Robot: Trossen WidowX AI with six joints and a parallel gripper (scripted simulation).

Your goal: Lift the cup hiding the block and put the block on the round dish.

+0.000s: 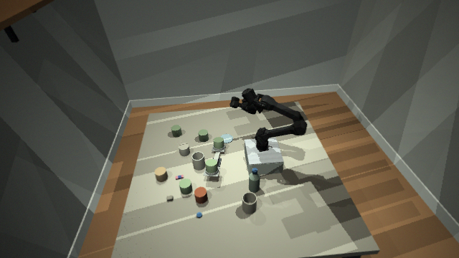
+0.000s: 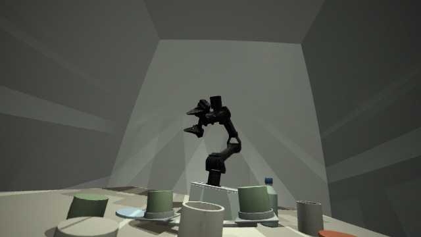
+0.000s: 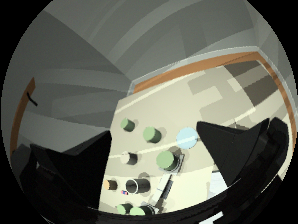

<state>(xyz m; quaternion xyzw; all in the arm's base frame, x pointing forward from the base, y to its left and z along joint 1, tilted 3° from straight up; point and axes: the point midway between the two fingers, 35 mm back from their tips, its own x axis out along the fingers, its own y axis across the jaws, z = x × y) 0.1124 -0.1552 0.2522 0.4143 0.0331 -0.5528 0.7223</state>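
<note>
My gripper tip is 32 cm above the grey block, 13 cm short of it and 1 cm to the left of it. From my gripper tip the other things lie so: small balance (32 cm below, 18 cm ahead, 11 cm to the left); then orange cup (35 cm to the left, 34 cm ahead, 32 cm below); then round dish (36 cm below, 11 cm to the right, 5 cm ahead).
</note>
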